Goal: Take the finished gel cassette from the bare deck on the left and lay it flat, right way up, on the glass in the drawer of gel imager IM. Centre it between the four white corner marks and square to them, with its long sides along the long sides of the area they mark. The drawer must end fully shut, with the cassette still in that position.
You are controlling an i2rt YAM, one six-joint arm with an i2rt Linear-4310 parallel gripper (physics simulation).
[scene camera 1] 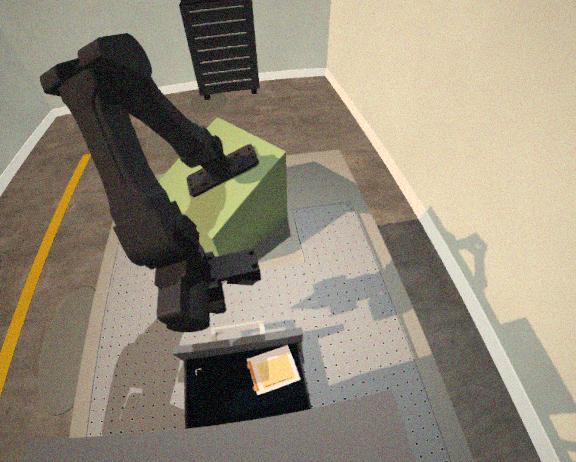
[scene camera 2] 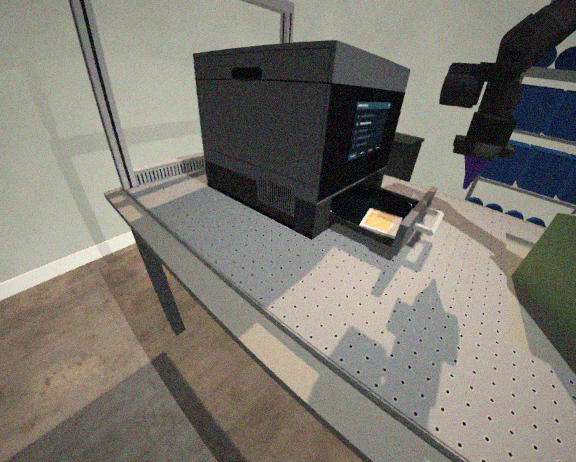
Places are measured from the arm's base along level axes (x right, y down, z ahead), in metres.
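Pixels of known places: gripper, fingertip midpoint: (scene camera 1: 212,306) (scene camera 2: 464,188); arm's base, origin of the base link: (scene camera 1: 222,171).
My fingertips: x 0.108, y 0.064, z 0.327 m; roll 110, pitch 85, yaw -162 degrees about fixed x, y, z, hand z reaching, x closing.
For each thing: its top centre in the pictures, then the offset to it from my fingertips. "*": a spot on its surface instead. Level surfaces: height alone.
- gel cassette, middle of its top: (scene camera 1: 272,369) (scene camera 2: 382,220) dz +0.143, dx -0.073, dy +0.097 m
- open drawer, surface spot: (scene camera 2: 413,220) * dz +0.084, dx -0.124, dy +0.050 m
- dark glass, middle of its top: (scene camera 1: 246,398) (scene camera 2: 372,207) dz +0.180, dx -0.002, dy +0.104 m
- white corner mark, surface spot: (scene camera 1: 198,371) * dz +0.092, dx +0.083, dy +0.104 m
- pale drawer handle, surface spot: (scene camera 1: 239,330) (scene camera 2: 431,221) * dz +0.039, dx -0.033, dy +0.082 m
- perforated deck, its level: dy +0.135 m
The gel cassette (scene camera 1: 276,371) (scene camera 2: 381,221), pale with a yellow-orange face and an orange edge, lies in the open drawer (scene camera 1: 240,346) (scene camera 2: 413,220) of gel imager IM (scene camera 1: 240,442) (scene camera 2: 265,120). In scene camera 1 it is on the right part of the dark glass (scene camera 1: 220,397), turned askew to the drawer walls. One white corner mark (scene camera 1: 198,371) shows at the left; I cannot make out the others. My gripper (scene camera 2: 468,181) points down with its purple fingertips together, shut and empty, above and beyond the drawer front in scene camera 2. In scene camera 1 the arm hides the fingers.
The pale drawer handle (scene camera 1: 239,330) (scene camera 2: 434,220) sticks out from the drawer front. A large green block (scene camera 1: 260,210) (scene camera 2: 552,280) stands on the perforated deck (scene camera 1: 350,260) (scene camera 2: 310,310) near the arm's base. A dark drawer cabinet (scene camera 1: 222,47) stands by the wall.
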